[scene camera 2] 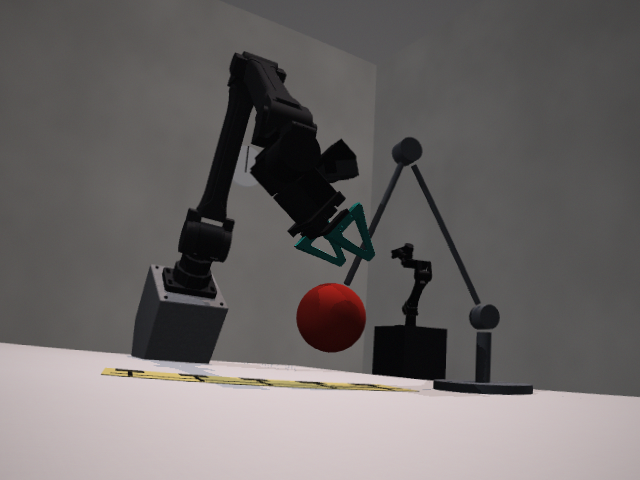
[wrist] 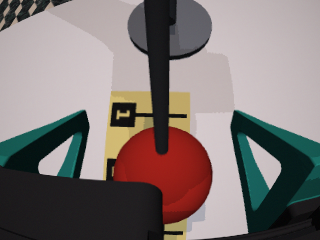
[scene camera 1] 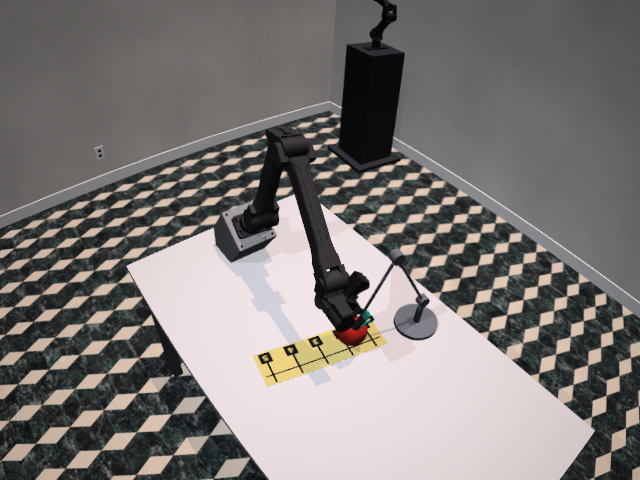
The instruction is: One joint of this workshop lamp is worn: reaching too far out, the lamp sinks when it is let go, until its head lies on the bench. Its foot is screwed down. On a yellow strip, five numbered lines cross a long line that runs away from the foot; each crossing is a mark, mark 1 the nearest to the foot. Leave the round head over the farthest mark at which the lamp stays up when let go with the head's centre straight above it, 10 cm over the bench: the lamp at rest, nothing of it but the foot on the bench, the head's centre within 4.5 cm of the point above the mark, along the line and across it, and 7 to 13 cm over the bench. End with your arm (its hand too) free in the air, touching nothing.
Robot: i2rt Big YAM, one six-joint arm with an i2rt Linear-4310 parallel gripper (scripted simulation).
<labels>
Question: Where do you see a round lamp foot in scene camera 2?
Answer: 481, 385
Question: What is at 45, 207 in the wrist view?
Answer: My gripper.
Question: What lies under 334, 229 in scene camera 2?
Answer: My gripper.
</labels>
